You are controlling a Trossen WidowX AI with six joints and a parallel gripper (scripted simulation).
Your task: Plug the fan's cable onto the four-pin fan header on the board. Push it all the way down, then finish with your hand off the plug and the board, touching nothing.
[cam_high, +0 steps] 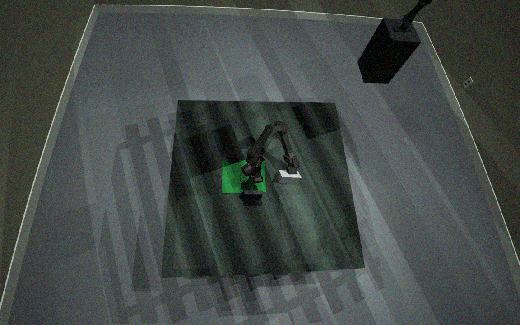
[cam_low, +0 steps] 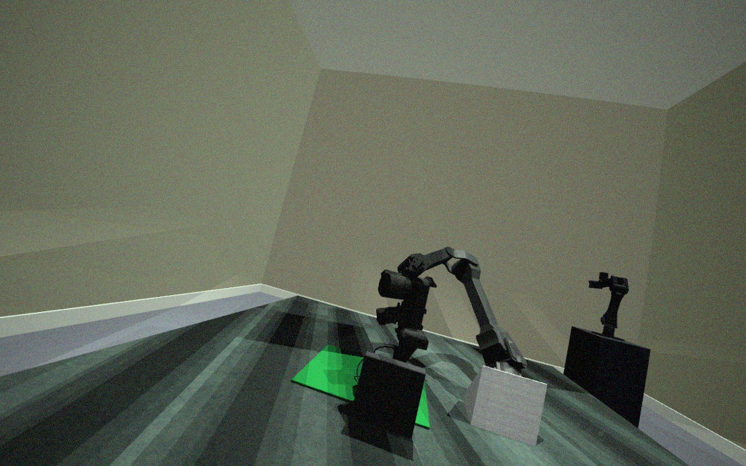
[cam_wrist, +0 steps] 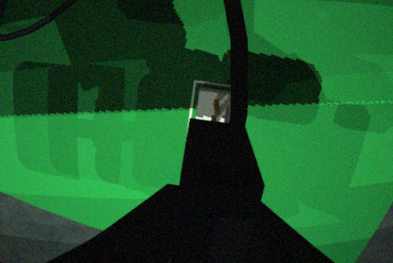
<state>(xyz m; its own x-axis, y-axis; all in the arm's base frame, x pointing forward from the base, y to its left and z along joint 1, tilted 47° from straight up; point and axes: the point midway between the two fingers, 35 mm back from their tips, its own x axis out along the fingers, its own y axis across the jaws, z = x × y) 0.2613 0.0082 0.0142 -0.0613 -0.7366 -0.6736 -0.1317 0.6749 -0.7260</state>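
Now: the grey four-pin header 6 cm below my gripper tip and 1 cm ahead of it. Also, from my gripper tip: dark plug (1 cm ahead, 1 cm above); green board (8 cm below, 8 cm ahead); black cable (3 cm ahead, 1 cm to the left, 1 cm above).
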